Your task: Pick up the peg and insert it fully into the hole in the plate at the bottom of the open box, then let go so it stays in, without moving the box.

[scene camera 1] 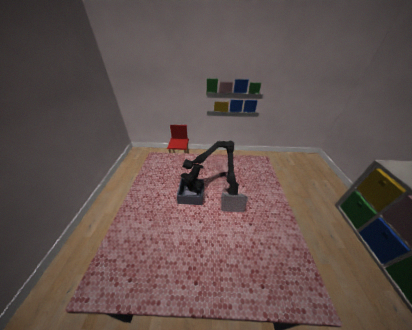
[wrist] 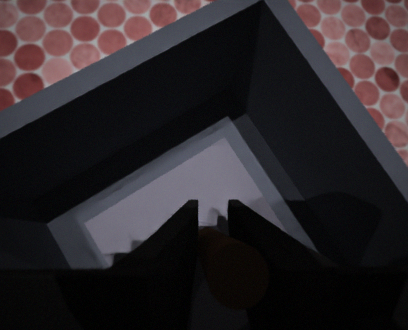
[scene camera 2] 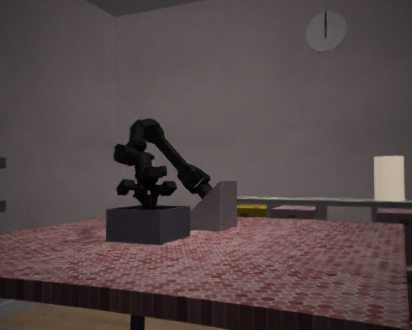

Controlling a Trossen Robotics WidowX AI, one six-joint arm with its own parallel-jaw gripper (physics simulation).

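Where they show: gripper, fingertip midpoint: (scene camera 1: 189, 189) (wrist: 212, 209); arm's base at its link origin: (scene camera 1: 233, 194) (scene camera 2: 211, 198).
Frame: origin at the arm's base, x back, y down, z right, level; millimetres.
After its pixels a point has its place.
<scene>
My gripper (wrist: 212, 209) {y 26, x -342, z 17 mm} is shut on the peg, with its fingertips pointing down inside the open box. The peg (wrist: 236, 272) {y -28, x -336, z 28 mm} is dark orange-brown and round; its near end shows between the fingers in the wrist view, and its far end lies in shadow. The open box (scene camera 1: 190, 199) {y 47, x -314, z -59 mm} (scene camera 2: 133, 225) {y 60, x -423, z 21 mm} (wrist: 334, 105) {y 17, x -412, z 1 mm} is dark grey-blue with tall walls. The pale plate (wrist: 192, 175) {y 54, x -343, z -3 mm} covers its bottom. The hole is hidden or too dark to make out behind the fingers and the peg, so how deep the peg stands cannot be told.
The arm's grey wedge-shaped base block (scene camera 1: 234, 202) {y -3, x 7, z -72 mm} (scene camera 2: 226, 207) {y 32, x -17, z -75 mm} stands right of the box on the red-tiled table top (scene camera 1: 200, 260) {y 113, x -172, z -433 mm} (scene camera 2: 280, 260) {y 112, x -451, z -448 mm}. A red chair (scene camera 1: 178, 144) stands beyond the table's far edge. A shelf unit with coloured bins is at the far right in scene camera 1.
</scene>
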